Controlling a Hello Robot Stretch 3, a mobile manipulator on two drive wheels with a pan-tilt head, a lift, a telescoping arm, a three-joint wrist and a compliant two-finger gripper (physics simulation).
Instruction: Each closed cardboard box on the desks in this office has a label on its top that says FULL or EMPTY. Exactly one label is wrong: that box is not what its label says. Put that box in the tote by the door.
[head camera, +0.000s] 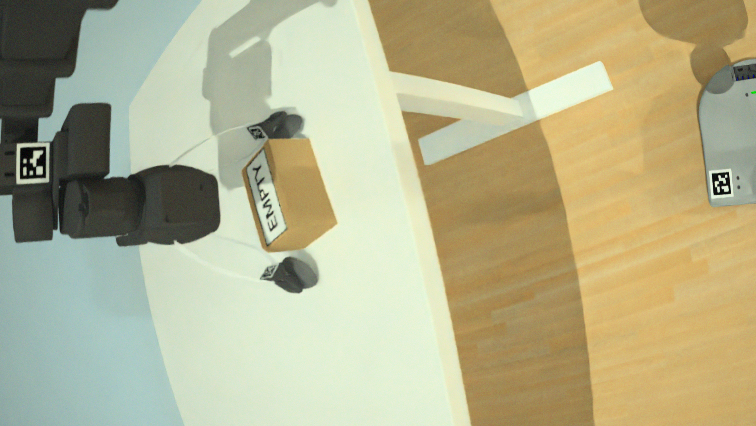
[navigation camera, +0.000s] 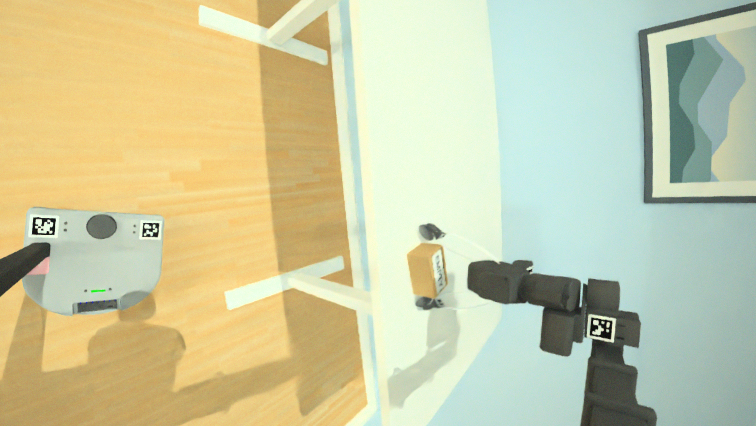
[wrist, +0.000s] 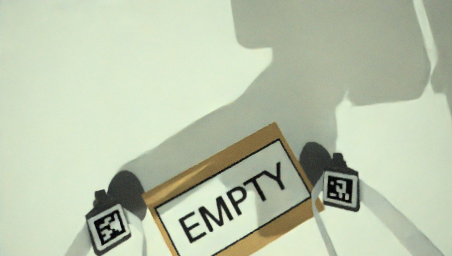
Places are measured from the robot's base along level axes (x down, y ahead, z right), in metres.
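Pixels of known places: gripper, between the fingertips: (navigation camera: 421, 265); robot's base, origin of its link: (navigation camera: 102, 225).
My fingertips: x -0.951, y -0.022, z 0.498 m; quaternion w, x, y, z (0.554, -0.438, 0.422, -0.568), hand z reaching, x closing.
Observation:
Ahead of a thing's pixels: the offset from my fingertips to its top centre. "spot": to the spot under its first point. Level surfaces: height alone.
A closed cardboard box @[dx -0.050, dy -0.005, dz -0.014 m] (head camera: 309, 195) (navigation camera: 421, 269) (wrist: 215, 166) stands on the white desk @[dx +0.001 m] (head camera: 359, 328) (navigation camera: 433, 132) (wrist: 75, 75). The label on its top @[spot: dx -0.050, dy +0.004, dz -0.018 m] (head camera: 267, 205) (navigation camera: 438, 270) (wrist: 232, 202) reads EMPTY. My gripper (head camera: 293, 200) (navigation camera: 429, 267) (wrist: 221, 173) is open, with one fingertip beside each end of the box, low near the desk top. In the head view a gap shows between the lower fingertip and the box, and the upper fingertip is very close to the box. The tote does not show in these views.
My base (head camera: 732, 140) (navigation camera: 105, 259) stands on the wooden floor @[dx +0.950 m] (head camera: 661, 317) (navigation camera: 158, 132) in front of the desk. White desk legs @[spot: dx +0.639, dy -0.222, dz +0.254 m] (head camera: 460, 97) (navigation camera: 328, 291) reach down to the floor. A blue wall (navigation camera: 571, 132) with a framed picture (navigation camera: 647, 121) is behind the desk.

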